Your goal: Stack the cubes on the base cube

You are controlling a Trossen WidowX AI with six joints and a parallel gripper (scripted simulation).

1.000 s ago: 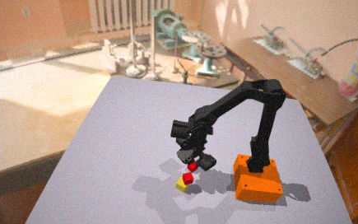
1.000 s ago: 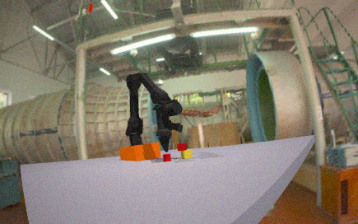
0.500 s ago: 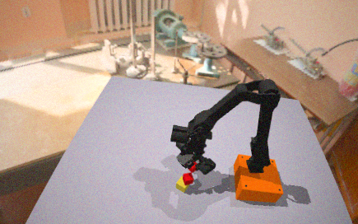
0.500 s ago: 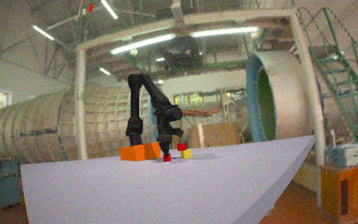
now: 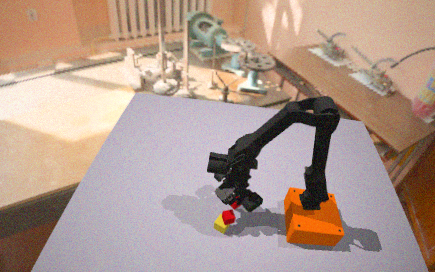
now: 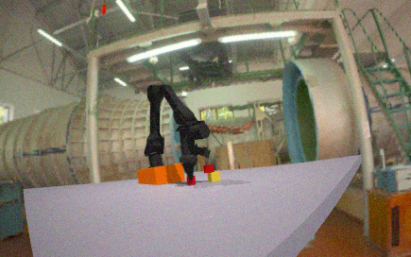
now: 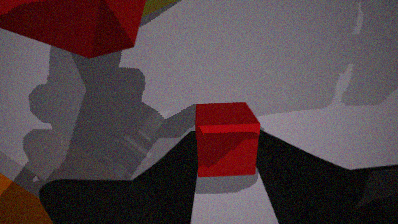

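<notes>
Right now my gripper tip is 90 mm to the right of the yellow base cube and 50 mm short of it.
</notes>
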